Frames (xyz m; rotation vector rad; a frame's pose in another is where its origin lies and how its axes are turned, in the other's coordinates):
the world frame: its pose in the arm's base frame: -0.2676 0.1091 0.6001 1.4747 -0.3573 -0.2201
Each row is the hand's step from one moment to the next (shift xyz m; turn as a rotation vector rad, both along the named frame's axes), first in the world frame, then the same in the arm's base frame.
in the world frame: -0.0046 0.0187 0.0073 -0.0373 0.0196 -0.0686
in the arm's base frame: -0.0083 -0.0034 0.0185 -0.0109 0.0789 0.0118
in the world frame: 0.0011 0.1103 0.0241 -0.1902 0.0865 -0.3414
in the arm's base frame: -0.0158 -0.0129 0.1111 -0.0579 0.3932 0.0473
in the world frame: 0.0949 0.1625 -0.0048 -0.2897 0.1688 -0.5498
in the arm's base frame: 0.0781 -0.0150 0.1706 -0.0799 0.6299 0.1072
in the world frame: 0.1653 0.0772 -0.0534 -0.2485 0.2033 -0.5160
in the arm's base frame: 0.1673 -0.0028 0.0901 -0.0565 0.5868 0.1475
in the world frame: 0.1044 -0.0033 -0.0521 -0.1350 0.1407 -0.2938
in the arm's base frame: 0.1162 0.0106 0.0042 -0.0280 0.3340 0.1094
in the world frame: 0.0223 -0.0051 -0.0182 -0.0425 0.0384 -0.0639
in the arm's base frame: 0.0277 0.0084 -0.0039 -0.0188 0.0781 0.0302
